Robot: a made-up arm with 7 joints. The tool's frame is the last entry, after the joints. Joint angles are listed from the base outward. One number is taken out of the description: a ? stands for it. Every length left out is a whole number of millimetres.
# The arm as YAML. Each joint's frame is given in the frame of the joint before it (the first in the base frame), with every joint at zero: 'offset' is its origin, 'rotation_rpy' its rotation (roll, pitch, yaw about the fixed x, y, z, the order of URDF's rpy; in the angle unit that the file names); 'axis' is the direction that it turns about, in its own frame. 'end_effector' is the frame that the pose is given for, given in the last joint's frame.
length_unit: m
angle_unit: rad
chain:
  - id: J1
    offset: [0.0, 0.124, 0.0]
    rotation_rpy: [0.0, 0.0, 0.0]
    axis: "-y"
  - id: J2
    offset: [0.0, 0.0, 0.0]
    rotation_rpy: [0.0, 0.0, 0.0]
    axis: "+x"
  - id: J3
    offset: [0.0, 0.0, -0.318]
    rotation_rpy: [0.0, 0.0, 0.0]
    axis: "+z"
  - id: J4
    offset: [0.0, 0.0, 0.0]
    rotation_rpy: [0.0, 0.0, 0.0]
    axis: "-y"
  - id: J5
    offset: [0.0, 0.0, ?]
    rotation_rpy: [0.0, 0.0, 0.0]
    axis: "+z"
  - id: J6
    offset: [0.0, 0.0, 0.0]
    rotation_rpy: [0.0, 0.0, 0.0]
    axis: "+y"
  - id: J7
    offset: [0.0, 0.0, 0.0]
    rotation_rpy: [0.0, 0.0, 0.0]
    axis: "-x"
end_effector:
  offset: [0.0, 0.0, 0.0]
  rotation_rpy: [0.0, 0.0, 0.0]
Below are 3 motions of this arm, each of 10 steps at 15 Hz.
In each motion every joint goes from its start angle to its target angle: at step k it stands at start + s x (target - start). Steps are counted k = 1, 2, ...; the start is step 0. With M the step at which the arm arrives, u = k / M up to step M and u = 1 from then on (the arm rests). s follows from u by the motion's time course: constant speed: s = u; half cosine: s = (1 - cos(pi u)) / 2; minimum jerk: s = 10 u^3 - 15 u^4 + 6 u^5.
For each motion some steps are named. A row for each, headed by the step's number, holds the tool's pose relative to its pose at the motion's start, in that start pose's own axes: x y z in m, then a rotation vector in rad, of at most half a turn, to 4 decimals.
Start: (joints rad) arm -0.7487 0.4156 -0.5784 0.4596 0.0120 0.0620 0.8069
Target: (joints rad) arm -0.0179 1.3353 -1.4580 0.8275 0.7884 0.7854 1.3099
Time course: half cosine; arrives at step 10
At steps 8, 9, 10:
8: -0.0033 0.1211 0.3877 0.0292 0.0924 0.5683
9: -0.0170 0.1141 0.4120 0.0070 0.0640 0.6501
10: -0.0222 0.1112 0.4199 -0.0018 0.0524 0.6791

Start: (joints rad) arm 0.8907 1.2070 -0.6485 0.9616 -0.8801 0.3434 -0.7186
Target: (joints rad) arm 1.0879 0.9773 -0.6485 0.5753 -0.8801 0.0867 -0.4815
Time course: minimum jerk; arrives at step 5
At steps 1, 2, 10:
1: 0.0017 -0.0028 -0.0009 -0.0236 0.0030 0.0108
2: 0.0102 -0.0146 -0.0047 -0.1284 0.0125 0.0627
10: 0.0403 -0.0372 -0.0155 -0.3941 0.0045 0.2225

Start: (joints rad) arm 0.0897 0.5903 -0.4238 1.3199 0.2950 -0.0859 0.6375
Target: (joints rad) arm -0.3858 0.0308 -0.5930 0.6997 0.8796 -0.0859 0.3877
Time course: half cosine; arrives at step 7
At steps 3, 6, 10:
3: -0.0976 -0.1309 -0.0332 0.0269 0.0655 0.5569
6: -0.1498 -0.3747 -0.0322 0.1331 0.3498 1.2918
10: -0.1484 -0.3969 -0.0297 0.1450 0.3852 1.3504

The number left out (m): -0.257
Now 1 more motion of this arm.
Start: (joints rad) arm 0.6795 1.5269 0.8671 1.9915 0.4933 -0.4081 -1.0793
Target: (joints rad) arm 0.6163 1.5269 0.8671 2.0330 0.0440 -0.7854 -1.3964
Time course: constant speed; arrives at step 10
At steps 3, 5, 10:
3: 0.0008 -0.0026 0.0046 0.0191 -0.1446 0.0604
5: 0.0013 -0.0042 0.0077 0.0250 -0.2338 0.1110
10: 0.0029 -0.0082 0.0153 0.0147 -0.4252 0.2688

